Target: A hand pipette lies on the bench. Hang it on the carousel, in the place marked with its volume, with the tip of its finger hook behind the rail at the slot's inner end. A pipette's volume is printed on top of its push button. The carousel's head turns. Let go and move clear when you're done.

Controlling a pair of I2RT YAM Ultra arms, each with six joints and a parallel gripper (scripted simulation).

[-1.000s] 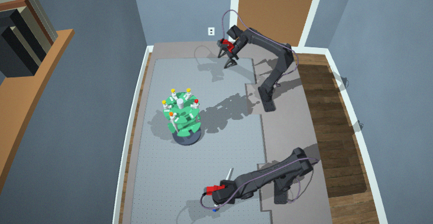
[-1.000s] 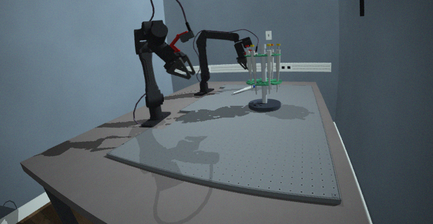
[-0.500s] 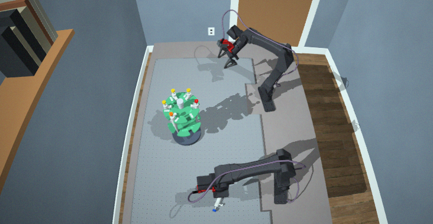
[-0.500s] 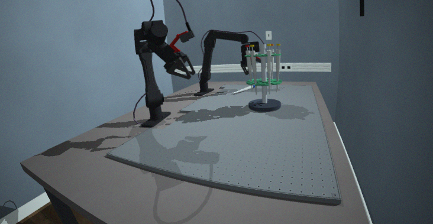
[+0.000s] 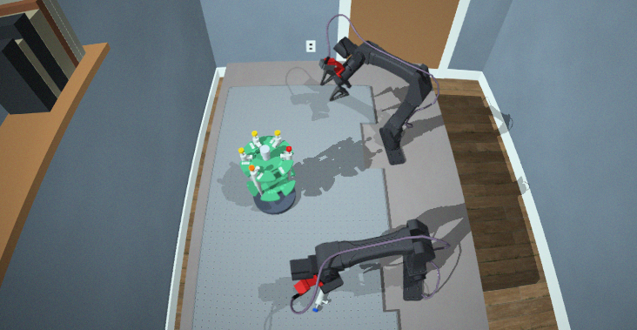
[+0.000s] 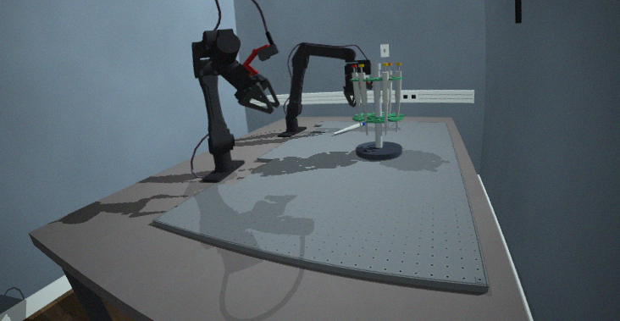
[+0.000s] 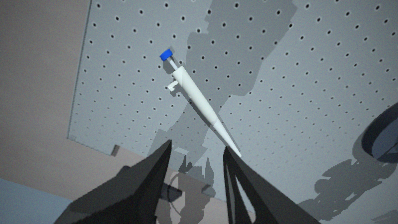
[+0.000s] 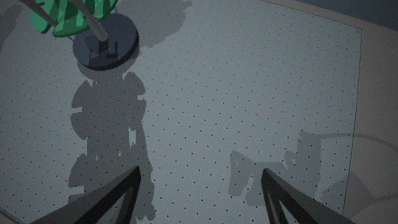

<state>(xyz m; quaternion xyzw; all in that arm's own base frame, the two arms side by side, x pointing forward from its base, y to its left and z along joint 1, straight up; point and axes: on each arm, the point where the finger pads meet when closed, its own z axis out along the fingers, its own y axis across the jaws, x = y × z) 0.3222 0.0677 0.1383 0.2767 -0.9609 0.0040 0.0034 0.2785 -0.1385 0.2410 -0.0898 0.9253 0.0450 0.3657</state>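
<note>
Right now my left hand is 20 mm past the white hand pipette, 20 mm to the left of it and 120 mm above it.
</note>
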